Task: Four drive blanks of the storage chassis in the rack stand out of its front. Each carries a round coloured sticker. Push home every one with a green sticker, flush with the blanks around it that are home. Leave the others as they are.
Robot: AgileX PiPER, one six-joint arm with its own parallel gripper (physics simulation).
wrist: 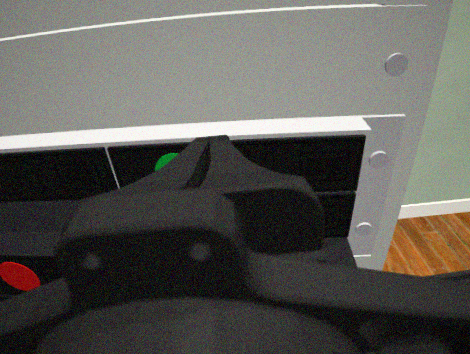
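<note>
The upper right drive blank (pixel 310 160) is black, with a green sticker (pixel 167 162) partly hidden behind my gripper. Its face looks level with the black blank (pixel 50 172) to its left, with a thin pale line between them. My gripper (pixel 214 157) is shut, with its tips in front of the green-stickered blank, at or close to its face. At the lower left, a blank with a red sticker (pixel 19 276) stands out, its top face (pixel 30 220) showing. At the lower right, part of another protruding dark blank (pixel 340 251) shows; my gripper hides its front and any sticker.
A grey panel (pixel 200 75) with a white lower edge lies above the blanks. The rack's right rail (pixel 377 195) carries round screw heads. Beyond it are a green wall (pixel 445 150) and a wooden floor (pixel 430 245). The gripper body covers much of the lower view.
</note>
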